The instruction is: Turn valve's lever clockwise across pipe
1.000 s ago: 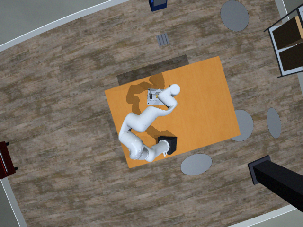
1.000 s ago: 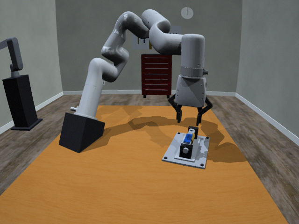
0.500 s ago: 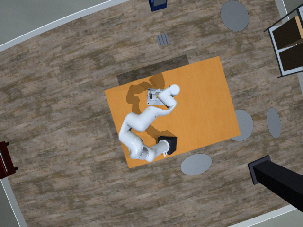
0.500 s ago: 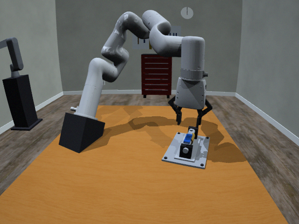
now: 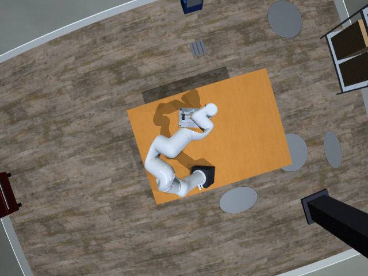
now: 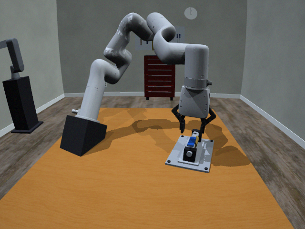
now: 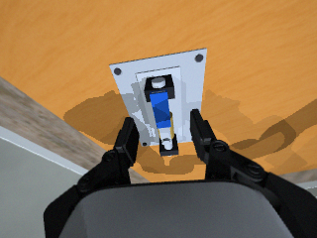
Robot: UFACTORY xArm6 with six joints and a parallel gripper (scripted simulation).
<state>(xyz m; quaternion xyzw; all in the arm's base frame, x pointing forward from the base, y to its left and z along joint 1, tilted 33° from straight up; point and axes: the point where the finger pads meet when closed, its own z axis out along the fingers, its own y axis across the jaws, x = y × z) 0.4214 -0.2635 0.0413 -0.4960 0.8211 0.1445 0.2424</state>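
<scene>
Right now the lever is 60 mm below my hand, 40 mm to the left of it and 20 mm ahead of it. From my hand the other things lie so: baseplate (140 mm below, 70 mm to the left, 30 mm ahead).
</scene>
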